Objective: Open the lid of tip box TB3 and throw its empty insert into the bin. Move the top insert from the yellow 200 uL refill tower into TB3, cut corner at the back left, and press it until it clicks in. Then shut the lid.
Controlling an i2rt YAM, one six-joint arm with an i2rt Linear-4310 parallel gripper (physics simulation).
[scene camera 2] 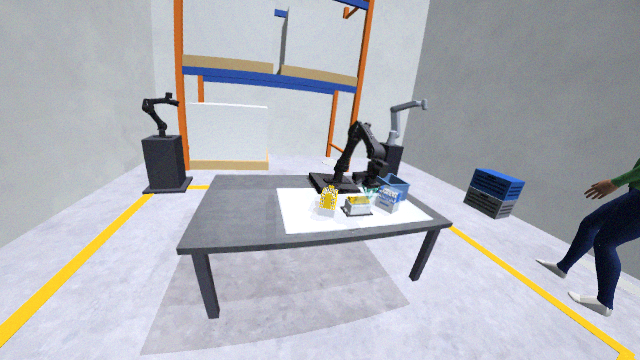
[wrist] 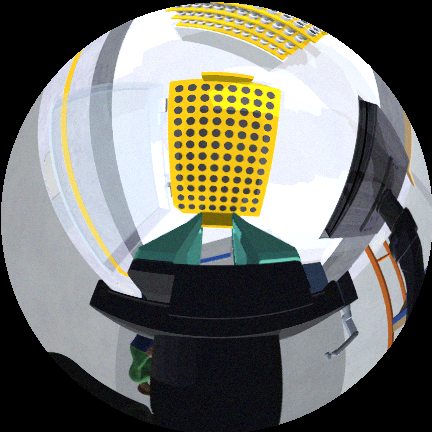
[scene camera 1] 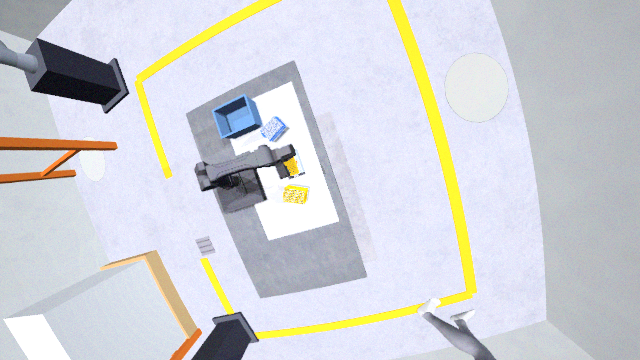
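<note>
The empty yellow insert (wrist: pixel 222 150) (scene camera 2: pixel 358 200) (scene camera 1: pixel 292 166) shows bare dark holes. My gripper (wrist: pixel 216 218) (scene camera 2: pixel 370 192) is shut on its near end tab. The insert covers most of the rim of tip box TB3 (scene camera 2: pixel 357 209) in the wrist view and looks slightly raised; the exact gap is hard to tell. TB3's clear lid (wrist: pixel 120 150) stands open at the left in the wrist view. The yellow refill tower (scene camera 1: pixel 295 194) (scene camera 2: pixel 328 199) (wrist: pixel 250 25) stands beside TB3, with tips in its top insert. In the top view the arm hides my fingertips.
The blue bin (scene camera 1: pixel 236 119) (scene camera 2: pixel 399 186) stands on the table's far side from the yellow tower. A blue tip tower (scene camera 1: pixel 273 129) (scene camera 2: pixel 388 198) stands between the bin and TB3. The white mat (scene camera 1: pixel 312 212) (scene camera 2: pixel 300 224) lies under the boxes. The arm's black base (scene camera 2: pixel 320 184) is behind them.
</note>
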